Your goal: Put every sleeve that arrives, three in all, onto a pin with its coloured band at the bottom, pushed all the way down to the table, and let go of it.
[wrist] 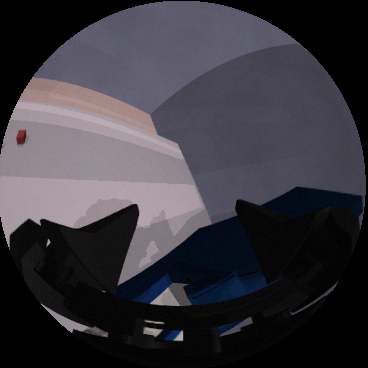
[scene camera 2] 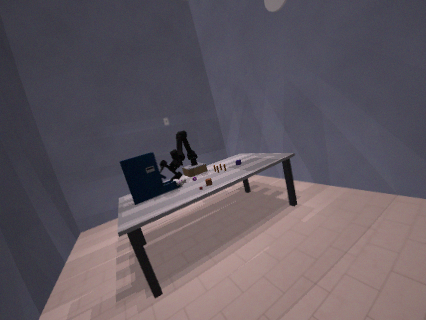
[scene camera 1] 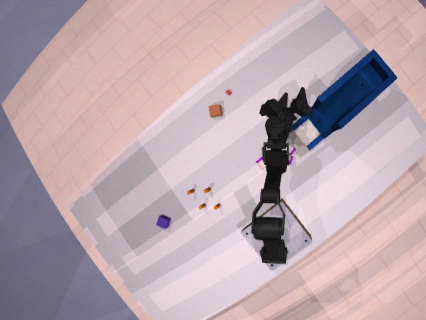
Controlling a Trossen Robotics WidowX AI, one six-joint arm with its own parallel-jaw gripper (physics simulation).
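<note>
Four orange pins (scene camera 1: 207, 190) (scene camera 2: 220, 168) stand on the table left of the arm's base in the first scene view. Magenta band pieces show on both sides of the forearm in that view, one at the left (scene camera 1: 259, 160) and one at the right (scene camera 1: 291, 159). The arm covers what lies between them, so I cannot tell how many sleeves there are. A small purple-magenta ring (scene camera 2: 194, 178) shows on the table in the second scene view. My gripper (scene camera 1: 294, 93) (wrist: 187, 207) is wide open and empty, beside the blue chute's lower end and away from the pins.
A blue chute (scene camera 1: 329, 95) (scene camera 2: 142, 177) stands at the right, with a pale pad (scene camera 1: 306, 132) at its lower end. An orange-brown block (scene camera 1: 215, 110) (scene camera 2: 208, 182), a small red block (scene camera 1: 228, 92) (wrist: 21, 136) and a purple block (scene camera 1: 163, 221) (scene camera 2: 238, 162) sit on the table.
</note>
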